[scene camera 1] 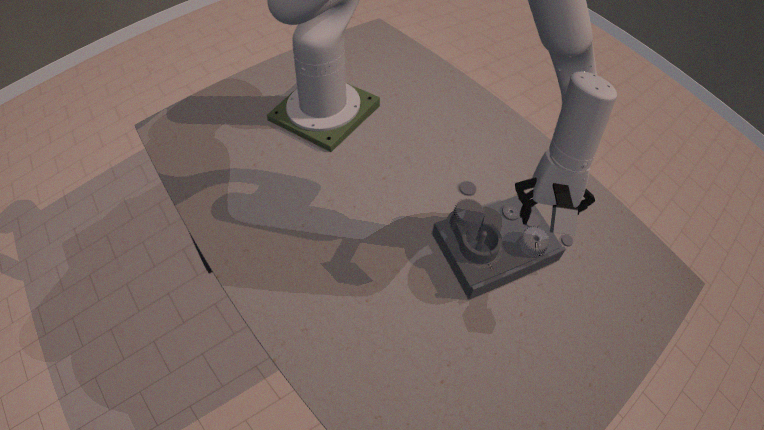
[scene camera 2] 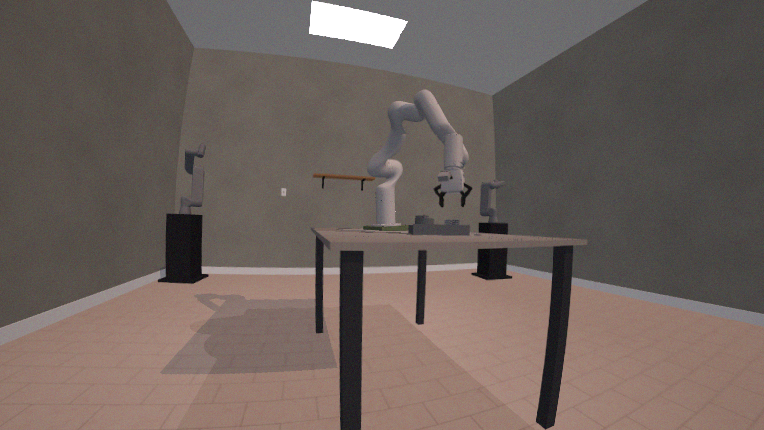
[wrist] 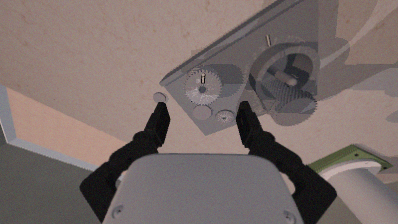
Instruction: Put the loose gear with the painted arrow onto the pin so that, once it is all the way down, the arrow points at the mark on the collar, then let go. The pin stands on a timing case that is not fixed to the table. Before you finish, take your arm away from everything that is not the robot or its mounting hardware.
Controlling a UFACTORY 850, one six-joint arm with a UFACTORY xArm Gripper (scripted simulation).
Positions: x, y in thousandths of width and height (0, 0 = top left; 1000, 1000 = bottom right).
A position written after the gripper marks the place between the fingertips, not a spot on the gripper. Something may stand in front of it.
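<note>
In scene camera 1 you'd find the gripper (scene camera 1: 713, 517), and there's a grey timing case (scene camera 1: 626, 631) in that one too. Scene camera 2 has the gripper (scene camera 2: 592, 480) as well, along with the grey timing case (scene camera 2: 556, 524). As for the wrist view, it's got the gripper (wrist: 509, 493), the grey timing case (wrist: 612, 261) and also a grey gear (wrist: 511, 382).
</note>
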